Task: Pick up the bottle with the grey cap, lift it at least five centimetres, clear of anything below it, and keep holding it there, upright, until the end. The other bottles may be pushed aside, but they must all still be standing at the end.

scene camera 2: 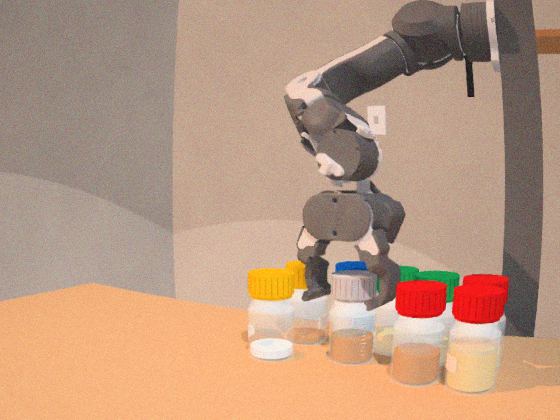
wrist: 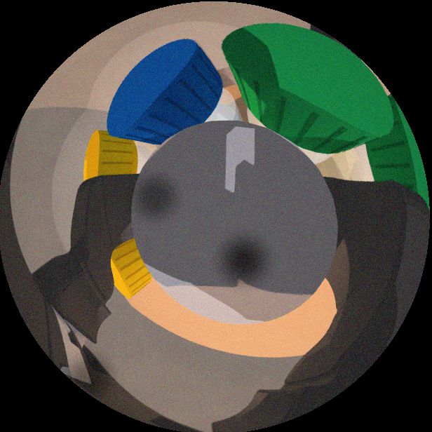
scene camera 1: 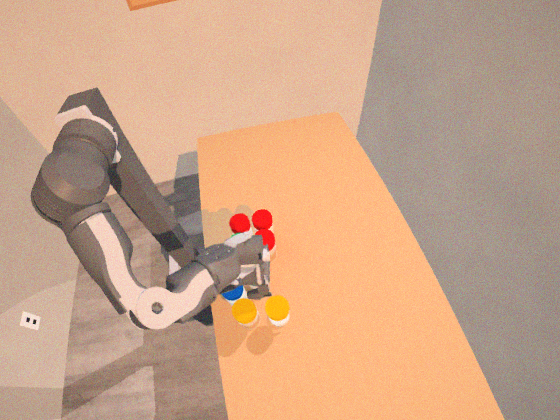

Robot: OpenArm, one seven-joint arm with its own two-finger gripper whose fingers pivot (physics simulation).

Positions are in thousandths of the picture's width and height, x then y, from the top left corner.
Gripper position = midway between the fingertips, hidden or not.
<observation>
My gripper shows in scene camera 2 (619, 720), in the wrist view (522, 529) and in scene camera 1 (465, 665).
</observation>
